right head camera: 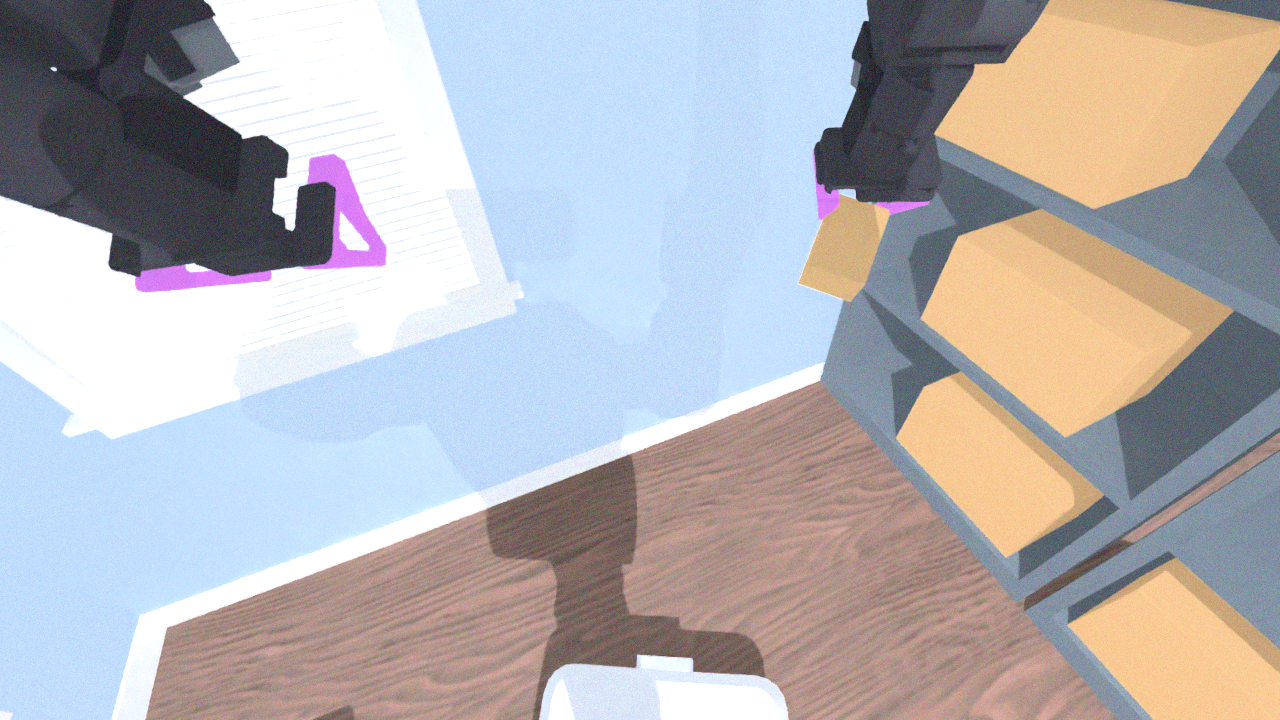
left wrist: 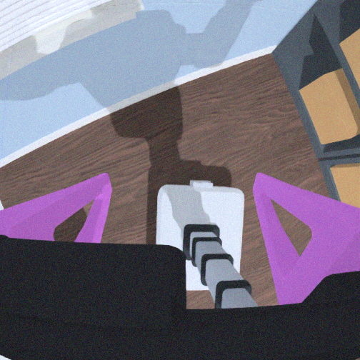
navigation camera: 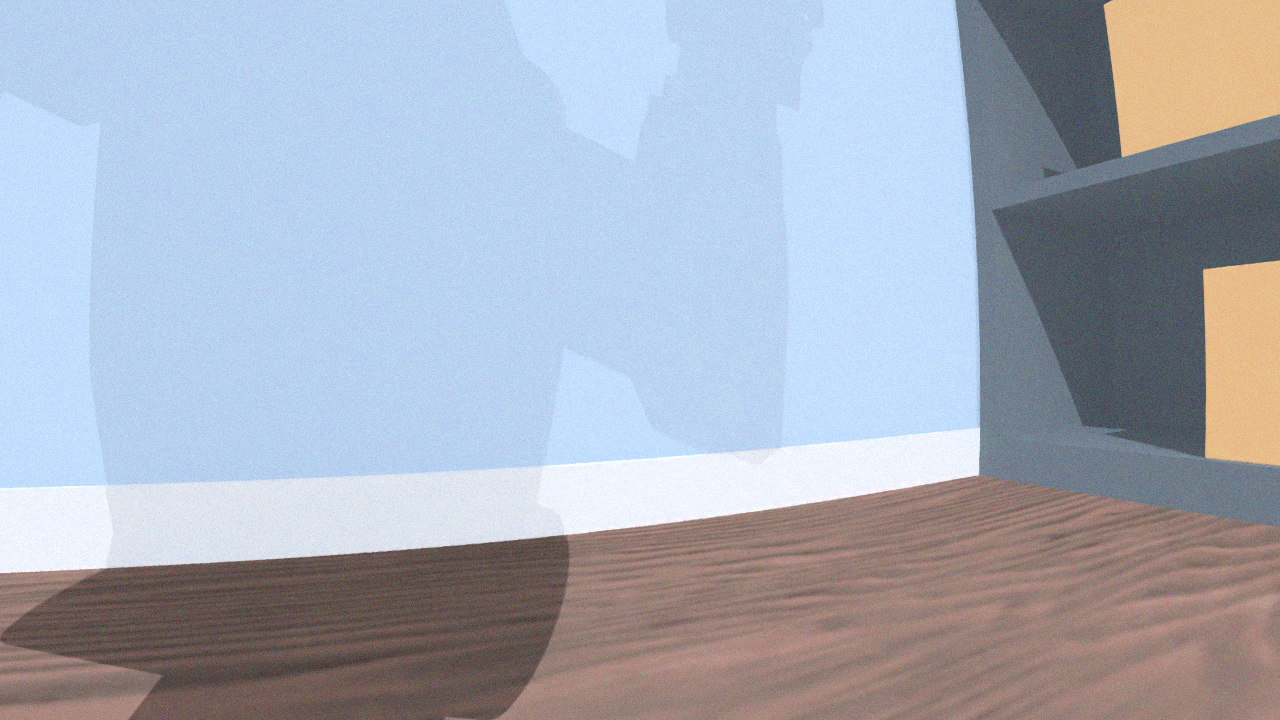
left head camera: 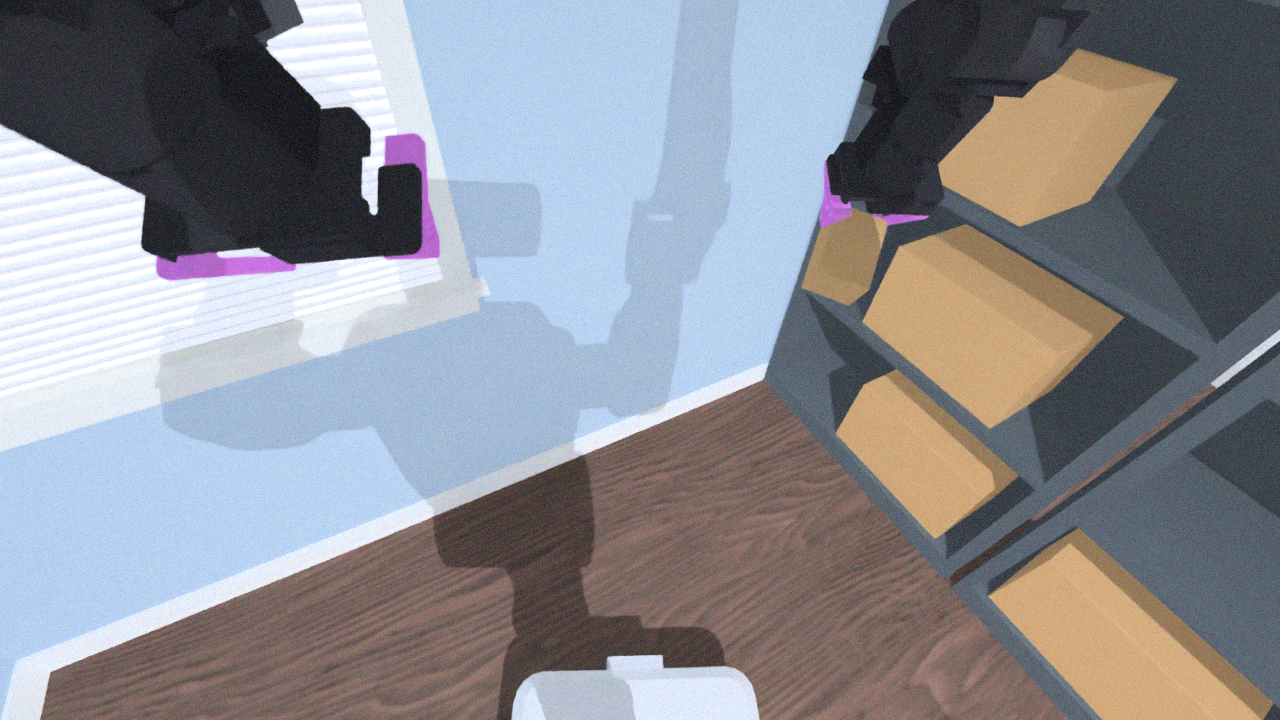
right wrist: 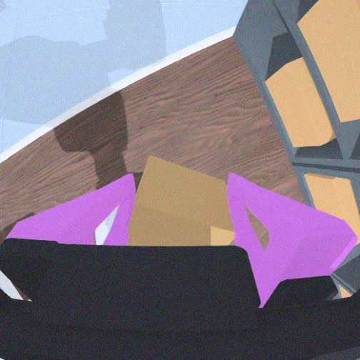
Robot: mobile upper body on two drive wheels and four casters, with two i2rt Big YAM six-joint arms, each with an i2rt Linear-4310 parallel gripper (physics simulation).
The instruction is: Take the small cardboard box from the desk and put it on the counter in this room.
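Places are measured from the left arm's base along level axes (x right, y down, z ahead), in centimetres.
Pixels of known places: left gripper, fingertip midpoint: (right head camera: 325, 264) (left head camera: 365, 254); right gripper, fingertip midpoint: (right head camera: 848, 213) (left head camera: 846, 223).
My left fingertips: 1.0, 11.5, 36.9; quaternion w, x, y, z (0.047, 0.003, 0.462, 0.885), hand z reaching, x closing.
Observation:
Behind a point stands the place of what it marks, as x, y, z.
The small cardboard box (left head camera: 845, 259) @(42.9, 22.3, 53.1) (right head camera: 844, 250) @(43.5, 22.2, 53.2) (right wrist: 175, 195) hangs tilted between the purple fingers of my right gripper (left head camera: 859, 217) @(45.3, 21.8, 59.9) (right head camera: 861, 207) @(45.3, 21.8, 59.9) (right wrist: 180, 181), which is shut on it. In the head views it is held in the air, in front of the wall and the left end of the shelf unit. Its upper part is hidden by the gripper. My left gripper (left head camera: 326, 261) (right head camera: 281, 268) (left wrist: 181, 180) is wide open and empty, in front of the window. Neither the desk nor a counter shows in these views.
A dark grey shelf unit (left head camera: 1074, 237) @(113.3, 41.9, 92.1) (right wrist: 250, 50) (navigation camera: 1011, 358) @(84.7, 118.7, 137.7) stands at the right against the blue wall (navigation camera: 358, 268) @(-16.0, 107.6, 93.8), holding several larger cardboard boxes. A window with white blinds (left head camera: 53, 268) @(-66.1, 35.8, 68.6) is at the left. My white base (left head camera: 680, 698) @(31.9, 115.0, 26.1) (left wrist: 222, 205) shows low down over the wooden floor (navigation camera: 850, 626) @(35.6, 141.0, 78.0).

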